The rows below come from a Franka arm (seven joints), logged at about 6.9 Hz.
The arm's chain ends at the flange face. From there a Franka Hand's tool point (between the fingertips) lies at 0.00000 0.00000 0.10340 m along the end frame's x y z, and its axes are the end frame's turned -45 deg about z.
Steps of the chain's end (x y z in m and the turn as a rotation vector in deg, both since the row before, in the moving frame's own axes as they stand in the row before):
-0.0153 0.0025 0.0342 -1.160 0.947 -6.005
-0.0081 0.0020 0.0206 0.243 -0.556 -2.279
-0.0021 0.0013 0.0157 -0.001 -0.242 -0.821
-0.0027 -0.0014 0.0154 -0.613 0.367 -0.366
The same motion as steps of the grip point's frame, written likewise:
-0.0127 -0.0064 0.0342 -1.490 -0.151 -6.005
-0.0076 -0.0053 0.0206 0.565 -0.221 -2.279
-0.0027 -0.0009 0.0157 0.170 -0.172 -0.821
-0.0012 -0.0016 0.0154 -0.693 -0.174 -0.366

